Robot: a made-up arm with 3 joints. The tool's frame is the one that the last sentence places.
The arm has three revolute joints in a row. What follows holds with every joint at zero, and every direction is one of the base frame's. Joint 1 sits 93 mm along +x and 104 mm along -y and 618 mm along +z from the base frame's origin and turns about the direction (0.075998, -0.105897, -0.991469). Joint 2 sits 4 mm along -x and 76 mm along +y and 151 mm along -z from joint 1 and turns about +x. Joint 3 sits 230 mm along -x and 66 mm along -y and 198 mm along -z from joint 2 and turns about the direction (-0.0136, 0.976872, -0.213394). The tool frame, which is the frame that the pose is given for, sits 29 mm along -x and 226 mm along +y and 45 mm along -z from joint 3; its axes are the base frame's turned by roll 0.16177, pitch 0.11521 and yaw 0.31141 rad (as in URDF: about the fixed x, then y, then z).
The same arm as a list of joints. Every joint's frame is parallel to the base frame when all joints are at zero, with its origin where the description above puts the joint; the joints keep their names.
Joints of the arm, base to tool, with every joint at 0 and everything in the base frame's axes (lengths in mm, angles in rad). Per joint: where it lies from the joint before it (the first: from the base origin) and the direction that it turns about. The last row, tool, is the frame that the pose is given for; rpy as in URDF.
joint 1: offset 93 -104 618 axis 0.075998 -0.105897 -0.991469
joint 2: offset -4 76 -151 axis 1 0 0
joint 3: offset -230 -66 -198 axis -0.0136 0.976872 -0.213394
tool: offset -29 226 -45 rpy 0.1618 0.1152 0.3114

